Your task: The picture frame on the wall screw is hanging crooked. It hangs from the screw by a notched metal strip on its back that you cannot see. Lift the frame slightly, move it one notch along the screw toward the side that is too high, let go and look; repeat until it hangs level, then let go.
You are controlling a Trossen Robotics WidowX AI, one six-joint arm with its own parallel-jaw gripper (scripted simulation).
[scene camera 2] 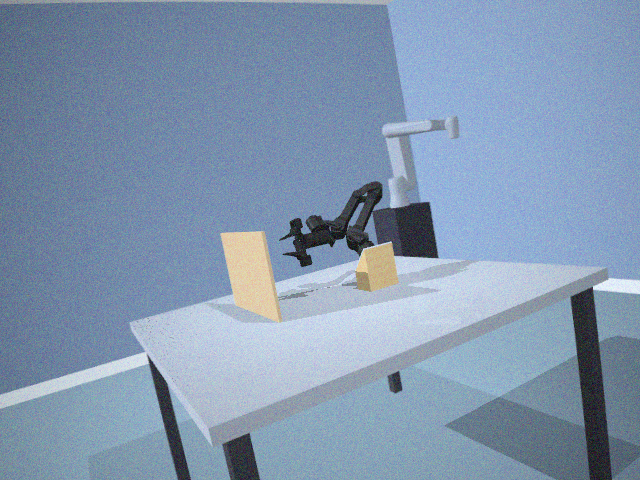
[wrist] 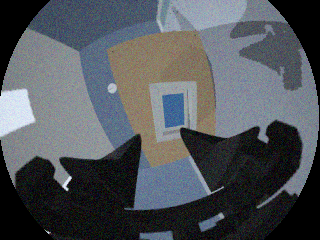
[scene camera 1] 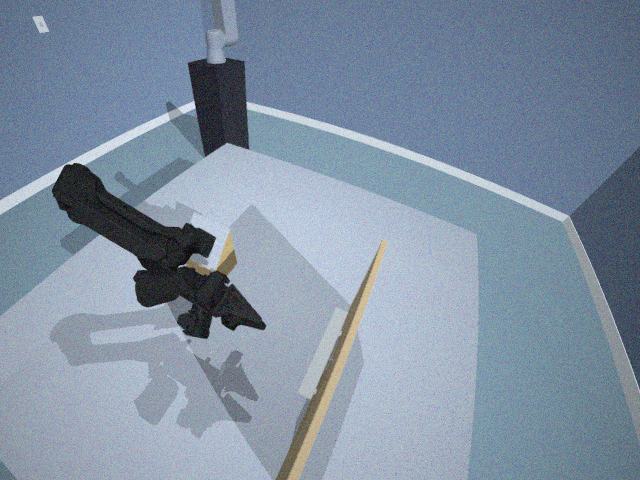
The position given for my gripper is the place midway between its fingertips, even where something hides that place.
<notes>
I see my gripper [scene camera 1: 263, 324], a picture frame [scene camera 1: 318, 363] and a board [scene camera 2: 247, 257].
The picture frame is seen too in the wrist view [wrist: 174, 105]. My gripper is seen too in scene camera 2 [scene camera 2: 281, 247] and in the wrist view [wrist: 160, 134]. The board is seen too in the wrist view [wrist: 163, 56]. Scene camera 2 misses the picture frame, which is hidden by the board.
</notes>
